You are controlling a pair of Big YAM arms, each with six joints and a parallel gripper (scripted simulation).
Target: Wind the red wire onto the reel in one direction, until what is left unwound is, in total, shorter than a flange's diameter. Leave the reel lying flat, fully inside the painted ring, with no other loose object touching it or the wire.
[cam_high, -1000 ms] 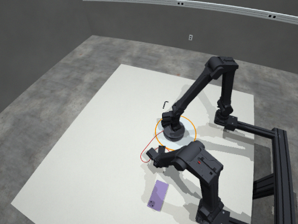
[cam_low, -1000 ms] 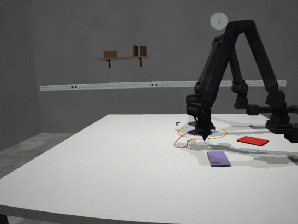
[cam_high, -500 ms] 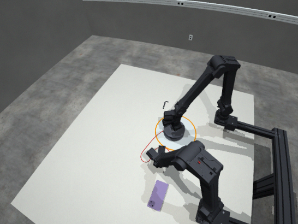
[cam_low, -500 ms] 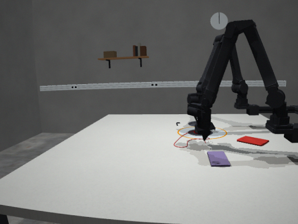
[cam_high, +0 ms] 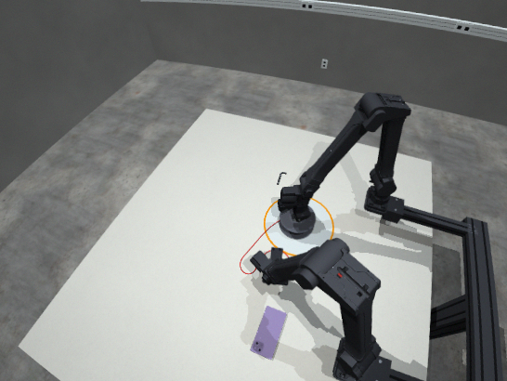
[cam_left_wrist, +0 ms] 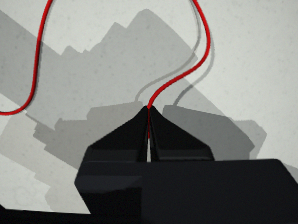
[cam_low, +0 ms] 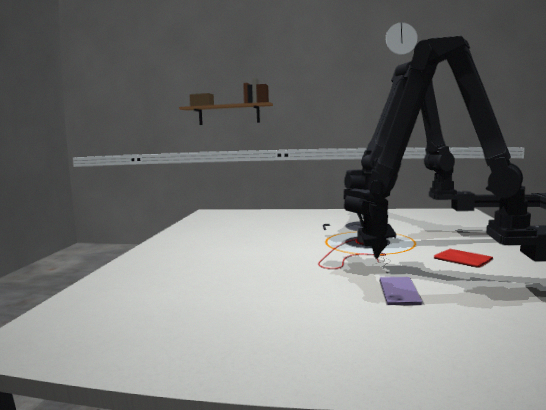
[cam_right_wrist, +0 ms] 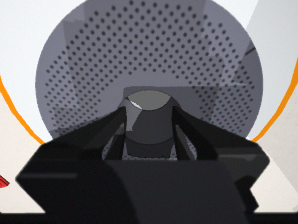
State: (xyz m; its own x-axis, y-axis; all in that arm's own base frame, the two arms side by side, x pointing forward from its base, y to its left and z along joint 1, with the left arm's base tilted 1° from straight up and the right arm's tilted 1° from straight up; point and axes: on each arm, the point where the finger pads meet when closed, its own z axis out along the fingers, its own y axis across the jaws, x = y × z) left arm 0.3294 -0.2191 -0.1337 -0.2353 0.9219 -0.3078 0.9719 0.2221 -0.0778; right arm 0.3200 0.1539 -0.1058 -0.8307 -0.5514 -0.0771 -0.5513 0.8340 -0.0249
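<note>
Right now my right hand is 6 cm above the orange painted ring and 1 cm past it. From my right hand the other things lie so: dark grey reel 3 cm below; then small black hex key 26 cm to the right, 16 cm ahead, 6 cm below.
</note>
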